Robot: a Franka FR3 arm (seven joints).
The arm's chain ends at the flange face. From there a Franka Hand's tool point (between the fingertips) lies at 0.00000 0.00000 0.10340 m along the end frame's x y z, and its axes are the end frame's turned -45 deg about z.
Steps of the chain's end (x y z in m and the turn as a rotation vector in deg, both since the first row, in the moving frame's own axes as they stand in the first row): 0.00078 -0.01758 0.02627 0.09 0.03 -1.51; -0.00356 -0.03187 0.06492 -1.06 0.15 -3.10; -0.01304 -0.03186 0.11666 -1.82 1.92 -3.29; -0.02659 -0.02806 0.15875 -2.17 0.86 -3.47; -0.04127 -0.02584 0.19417 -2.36 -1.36 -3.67
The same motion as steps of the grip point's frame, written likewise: 0.01313 -0.01196 0.02627 0.04 0.08 -1.51; 0.01890 -0.02348 0.06490 -0.86 -0.64 -3.10; 0.01357 -0.02698 0.11655 -2.64 0.07 -3.29; -0.00051 -0.03473 0.15866 -2.14 -0.93 -3.47; -0.01561 -0.04603 0.19405 -0.71 -2.63 -3.67
